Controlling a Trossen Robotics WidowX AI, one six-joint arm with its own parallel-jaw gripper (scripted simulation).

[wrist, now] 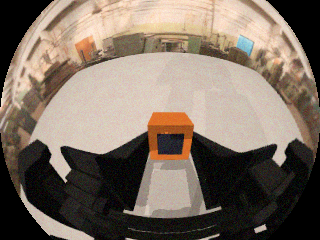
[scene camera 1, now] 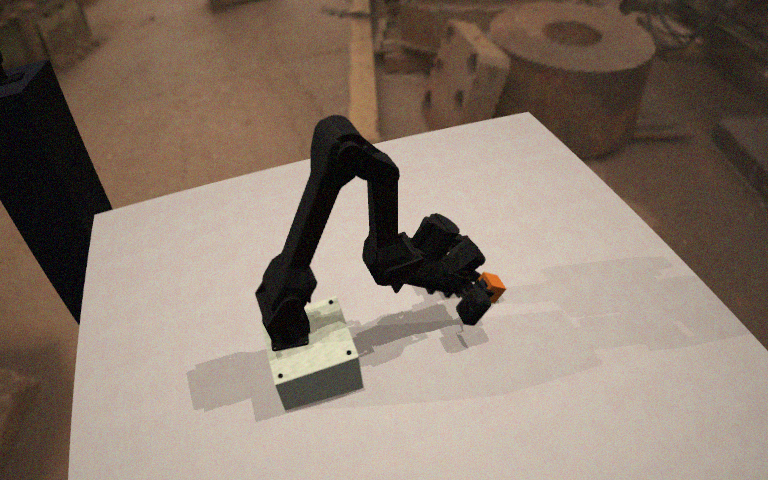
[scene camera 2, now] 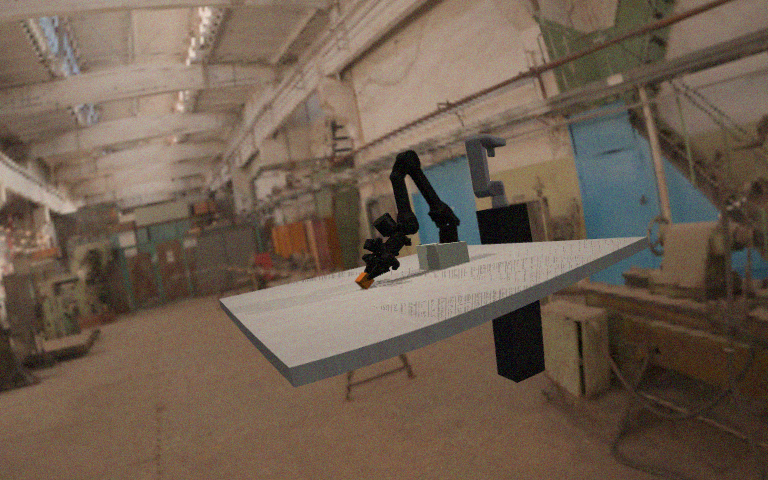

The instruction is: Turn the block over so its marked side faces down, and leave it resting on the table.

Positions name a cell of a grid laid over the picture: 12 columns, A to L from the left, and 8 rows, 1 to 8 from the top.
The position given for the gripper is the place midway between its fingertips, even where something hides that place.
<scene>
gripper: wrist G5; scene camera 1 H5; scene camera 2 F5
</scene>
